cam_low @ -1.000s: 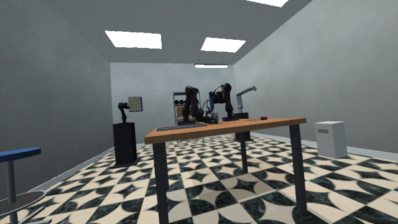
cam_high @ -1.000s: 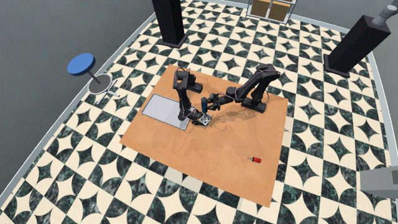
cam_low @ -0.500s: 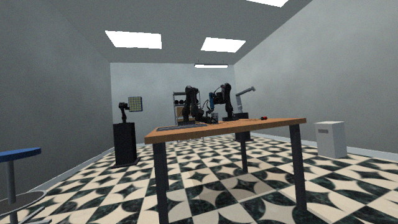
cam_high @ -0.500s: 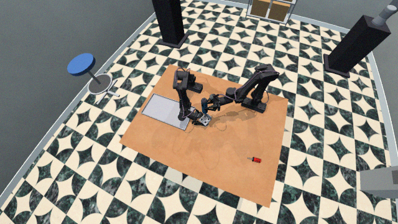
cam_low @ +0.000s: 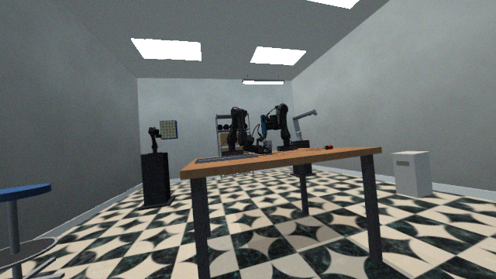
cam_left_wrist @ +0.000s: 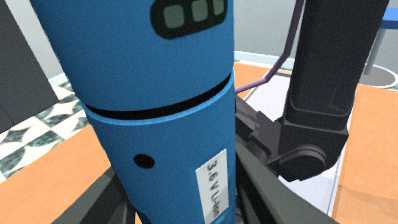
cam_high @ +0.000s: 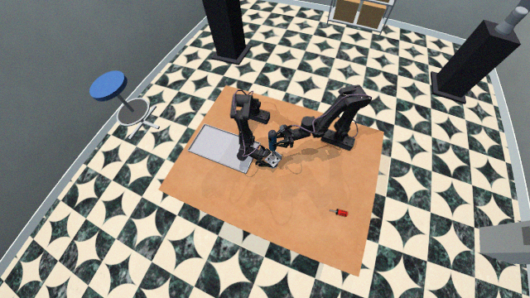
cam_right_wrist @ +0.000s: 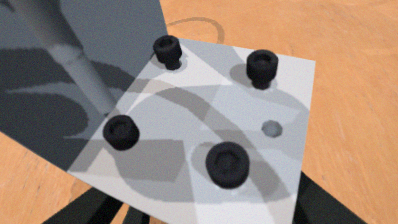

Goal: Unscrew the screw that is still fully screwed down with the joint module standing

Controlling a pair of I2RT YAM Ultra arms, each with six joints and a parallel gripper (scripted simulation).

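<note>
The round joint module is right at my right hand. Also, from my right hand: grey mat (330 mm to the right, 20 mm below, 10 mm ahead); grey bracket (50 mm above); screw (50 mm above, 20 mm to the right, 10 mm ahead).
</note>
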